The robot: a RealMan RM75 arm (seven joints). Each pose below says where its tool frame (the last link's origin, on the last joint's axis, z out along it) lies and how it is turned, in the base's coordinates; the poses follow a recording.
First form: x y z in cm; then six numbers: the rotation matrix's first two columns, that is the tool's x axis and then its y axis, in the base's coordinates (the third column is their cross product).
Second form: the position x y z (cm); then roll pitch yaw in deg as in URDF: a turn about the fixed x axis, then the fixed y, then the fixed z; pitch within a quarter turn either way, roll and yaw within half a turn. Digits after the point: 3 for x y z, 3 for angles.
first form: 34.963 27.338 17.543 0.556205 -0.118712 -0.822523 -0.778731 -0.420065 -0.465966
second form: 34.963 27.338 17.543 -124.985 55.338 -12.048
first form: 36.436 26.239 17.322 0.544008 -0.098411 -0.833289 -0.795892 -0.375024 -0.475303
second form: 36.436 26.239 17.322 -120.711 56.438 -10.254
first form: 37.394 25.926 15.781 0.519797 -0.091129 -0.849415 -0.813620 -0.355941 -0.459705
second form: 37.394 25.926 15.781 -119.412 58.148 -9.944
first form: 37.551 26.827 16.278 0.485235 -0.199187 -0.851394 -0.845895 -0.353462 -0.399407
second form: 37.551 26.827 16.278 -130.407 58.364 -22.318
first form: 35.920 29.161 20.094 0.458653 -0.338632 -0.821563 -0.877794 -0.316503 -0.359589
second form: 35.920 29.161 20.094 -140.896 55.242 -36.439
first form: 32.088 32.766 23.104 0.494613 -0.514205 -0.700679 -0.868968 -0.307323 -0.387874
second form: 32.088 32.766 23.104 -147.068 44.482 -46.113
